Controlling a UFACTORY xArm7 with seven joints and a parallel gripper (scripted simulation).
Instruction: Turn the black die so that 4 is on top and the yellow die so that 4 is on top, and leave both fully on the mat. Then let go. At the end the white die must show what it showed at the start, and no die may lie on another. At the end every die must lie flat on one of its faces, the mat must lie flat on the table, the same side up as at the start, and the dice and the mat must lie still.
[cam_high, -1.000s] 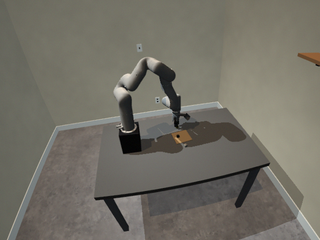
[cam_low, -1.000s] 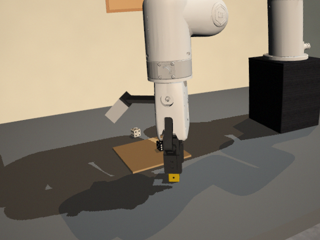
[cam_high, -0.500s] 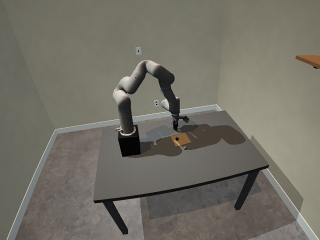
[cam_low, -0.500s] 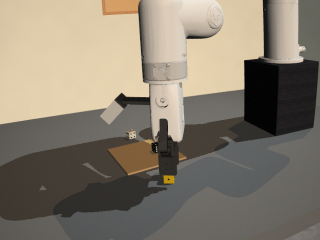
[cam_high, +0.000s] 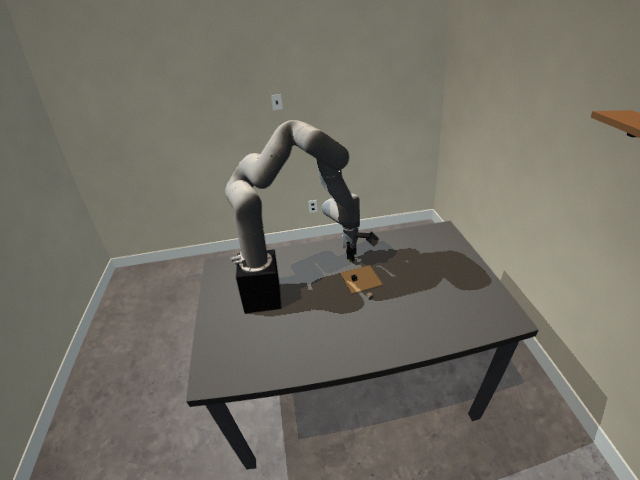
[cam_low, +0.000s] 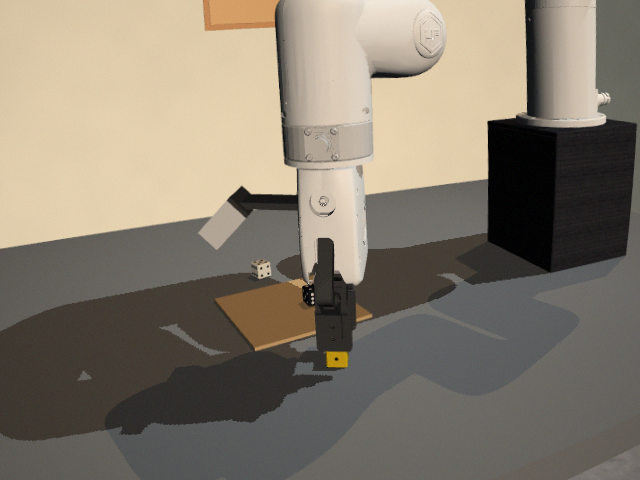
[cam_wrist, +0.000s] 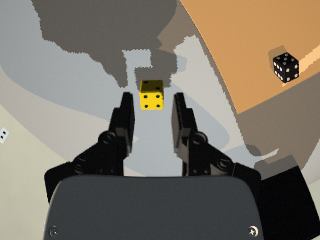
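The yellow die lies 4 cm below my hand. Round my hand: tan mat 13 cm to the right, 4 cm below, 1 cm behind; then black die 13 cm to the right, 4 cm behind, 3 cm below; then white die 25 cm to the right, 4 cm below, 2 cm behind.
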